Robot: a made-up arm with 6 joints. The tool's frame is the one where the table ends. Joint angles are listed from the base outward.
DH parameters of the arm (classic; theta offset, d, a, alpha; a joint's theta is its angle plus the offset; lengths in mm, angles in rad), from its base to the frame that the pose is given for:
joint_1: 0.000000 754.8 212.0 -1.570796
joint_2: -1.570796 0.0 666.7 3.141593
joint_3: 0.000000 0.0 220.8 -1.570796
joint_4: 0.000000 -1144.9 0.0 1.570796
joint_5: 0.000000 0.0 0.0 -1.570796
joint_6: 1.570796 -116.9 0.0 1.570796
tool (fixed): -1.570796 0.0 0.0 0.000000
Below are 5 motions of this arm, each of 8 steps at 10 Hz.
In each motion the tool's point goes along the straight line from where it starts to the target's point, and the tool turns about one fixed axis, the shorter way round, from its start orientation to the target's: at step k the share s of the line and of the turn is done. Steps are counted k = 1, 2, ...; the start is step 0. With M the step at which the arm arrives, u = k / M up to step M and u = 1 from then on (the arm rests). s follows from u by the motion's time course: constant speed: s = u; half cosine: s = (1 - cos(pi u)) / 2; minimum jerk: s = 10 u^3 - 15 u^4 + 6 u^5.
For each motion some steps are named. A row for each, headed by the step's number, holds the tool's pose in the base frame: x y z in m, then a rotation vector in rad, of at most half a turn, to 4 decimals.
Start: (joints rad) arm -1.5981 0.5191 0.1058 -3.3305 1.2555 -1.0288
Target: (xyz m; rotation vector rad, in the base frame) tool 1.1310 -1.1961 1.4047 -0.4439 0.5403 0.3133
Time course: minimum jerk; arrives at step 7
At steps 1, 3, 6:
1: 0.0022 -1.6582 0.9718 -0.3100 1.3259 0.3731
3: 0.4005 -1.4952 1.1246 -0.3638 1.0493 0.3554
6: 1.1041 -1.2071 1.3944 -0.4414 0.5591 0.3151

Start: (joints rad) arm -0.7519 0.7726 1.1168 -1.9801 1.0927 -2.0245
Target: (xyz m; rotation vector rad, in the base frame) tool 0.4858 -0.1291 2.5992 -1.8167 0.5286 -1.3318
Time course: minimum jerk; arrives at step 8
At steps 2, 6, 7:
2: 1.1347 -1.1443 1.8878 -1.4686 1.6866 -0.8376
6: 0.5607 -0.2463 2.5171 -1.7962 0.6721 -1.2884
7: 0.4974 -0.1473 2.5865 -1.8139 0.5510 -1.3253

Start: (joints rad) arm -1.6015 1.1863 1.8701 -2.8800 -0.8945 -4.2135
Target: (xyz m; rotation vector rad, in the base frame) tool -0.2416 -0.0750 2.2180 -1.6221 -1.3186 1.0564
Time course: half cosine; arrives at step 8
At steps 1, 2, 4, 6, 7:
1: -0.0332 -1.5219 2.0216 -0.6142 -1.3174 -0.4322
2: -0.0566 -1.3588 2.0437 -0.7404 -1.3504 -0.2794
4: -0.1333 -0.8270 2.1159 -1.1327 -1.4035 0.2466
6: -0.2099 -0.2953 2.1881 -1.4885 -1.3648 0.8119
7: -0.2334 -0.1322 2.2102 -1.5883 -1.3325 0.9923

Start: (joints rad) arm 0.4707 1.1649 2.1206 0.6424 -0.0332 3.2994
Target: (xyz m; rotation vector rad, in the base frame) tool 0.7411 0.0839 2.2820 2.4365 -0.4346 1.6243
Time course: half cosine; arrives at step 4
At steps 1, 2, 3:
1: 1.1553 0.5427 2.1899 2.3371 -0.0247 1.3562
2: 0.9837 0.3527 2.2281 2.3862 -0.1883 1.4686
3: 0.8122 0.1626 2.2662 2.4242 -0.3607 1.5792

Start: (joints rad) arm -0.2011 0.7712 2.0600 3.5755 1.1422 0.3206
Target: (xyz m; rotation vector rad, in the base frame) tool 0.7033 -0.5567 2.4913 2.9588 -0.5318 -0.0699
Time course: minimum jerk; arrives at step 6
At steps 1, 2, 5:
1: 0.8569 -0.2334 2.4166 2.5536 -0.8284 0.0381
2: 0.8291 -0.2918 2.4301 2.6292 -0.7806 0.0199
5: 0.7090 -0.5448 2.4885 2.9445 -0.5442 -0.0656

